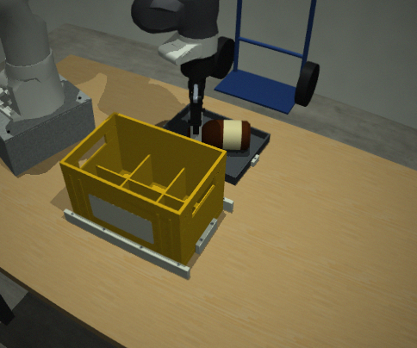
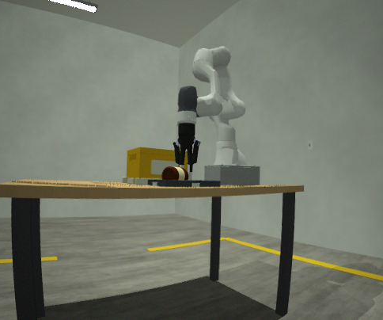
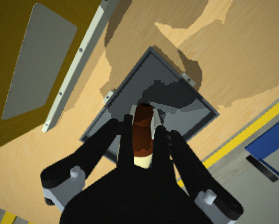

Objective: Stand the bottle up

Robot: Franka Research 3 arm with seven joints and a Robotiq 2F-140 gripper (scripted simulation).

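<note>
Now: hand 50 mm short of the bottle, 20 mm to the right of it and 20 mm above it. From my hand the other things lie so: yellow crate (250 mm to the right, 30 mm ahead, 20 mm above); then tray (50 mm below, 30 mm ahead, 20 mm to the left).
</note>
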